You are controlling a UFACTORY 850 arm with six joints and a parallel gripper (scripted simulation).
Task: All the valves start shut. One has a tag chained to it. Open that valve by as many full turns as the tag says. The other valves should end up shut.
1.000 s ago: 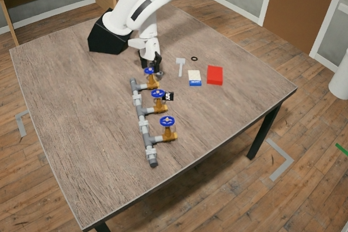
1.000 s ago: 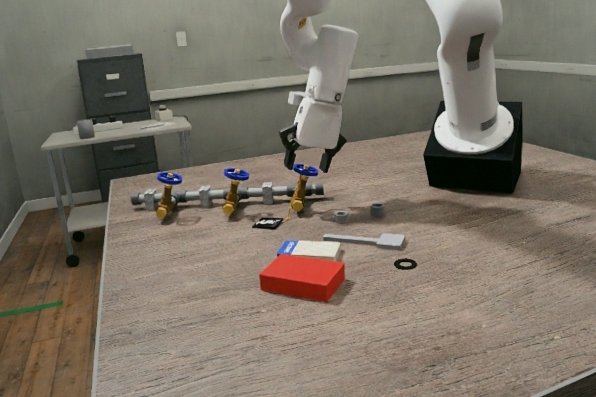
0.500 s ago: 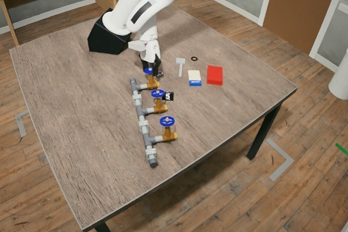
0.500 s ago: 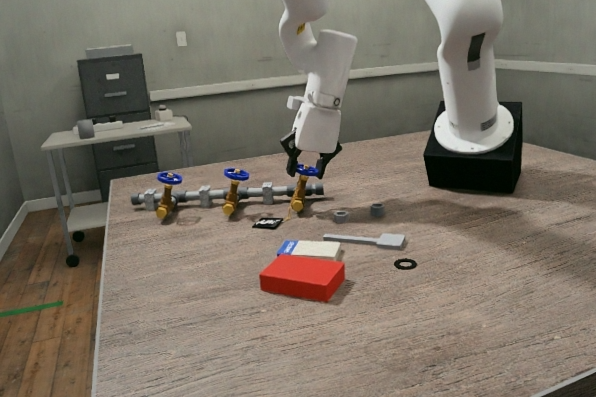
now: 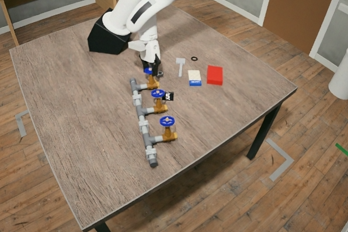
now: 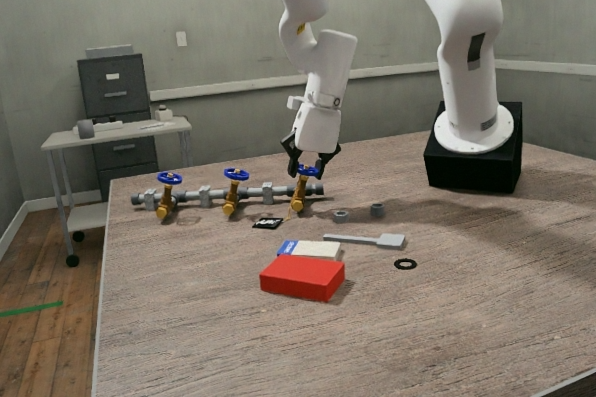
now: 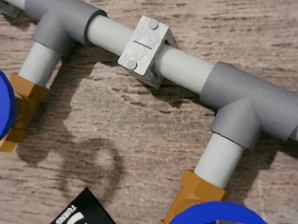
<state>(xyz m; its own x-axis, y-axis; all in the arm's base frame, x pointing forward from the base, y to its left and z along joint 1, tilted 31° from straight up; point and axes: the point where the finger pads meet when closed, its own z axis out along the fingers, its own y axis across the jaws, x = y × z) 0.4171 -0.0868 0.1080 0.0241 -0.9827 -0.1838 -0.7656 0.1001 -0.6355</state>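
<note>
The grey hex nut lies 90 mm to the left of my hand, 90 mm below it and 50 mm behind it. Round my hand: grey cap: 130 mm behind, 100 mm below, 90 mm to the left; then grey t-shaped tool: 230 mm to the left, 100 mm below, 50 mm behind; then black tag: 100 mm below, 100 mm ahead, 40 mm to the left.
</note>
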